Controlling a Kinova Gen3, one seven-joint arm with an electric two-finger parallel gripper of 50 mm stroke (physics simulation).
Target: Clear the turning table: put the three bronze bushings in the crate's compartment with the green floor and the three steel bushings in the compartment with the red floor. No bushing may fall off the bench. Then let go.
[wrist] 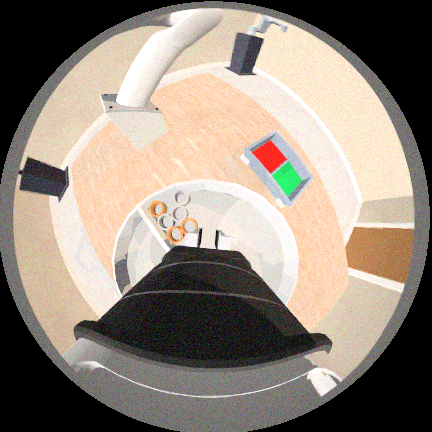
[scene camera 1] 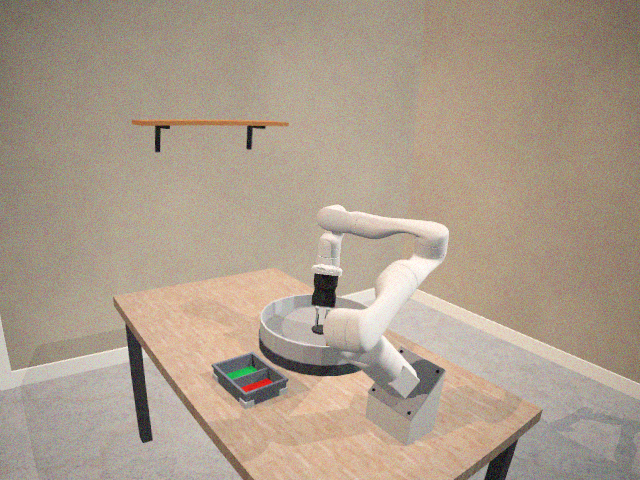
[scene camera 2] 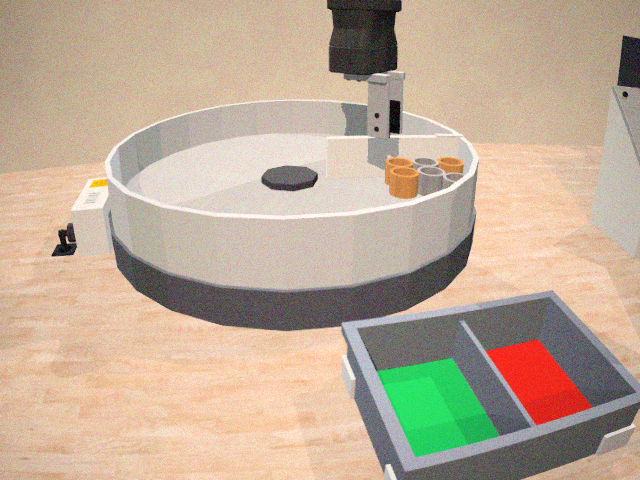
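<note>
The turning table (scene camera 1: 289,342) (scene camera 2: 289,253) holds all six bushings, upright in a cluster against its wall near the fixed white blade. Three are bronze: a front bushing (scene camera 2: 403,187), one close behind it, and a farther right bushing (scene camera 2: 458,169). Three are steel, among them a middle bushing (scene camera 2: 431,184). My gripper (scene camera 1: 321,321) (scene camera 2: 388,134) (wrist: 208,235) is part open and empty, above the table floor beside the two nearest bronze bushings. The crate (scene camera 1: 227,380) (scene camera 2: 516,450) has a green floor (scene camera 2: 423,408) (wrist: 288,179) and a red floor (scene camera 2: 537,382) (wrist: 269,156), both bare.
The white blade (scene camera 2: 351,157) (wrist: 155,230) crosses the turning table beside the cluster. A dark hub (scene camera 2: 289,177) sits at its centre. The high round wall stands between the bushings and the crate. A white box (scene camera 2: 90,222) stands left of the table in scene camera 2.
</note>
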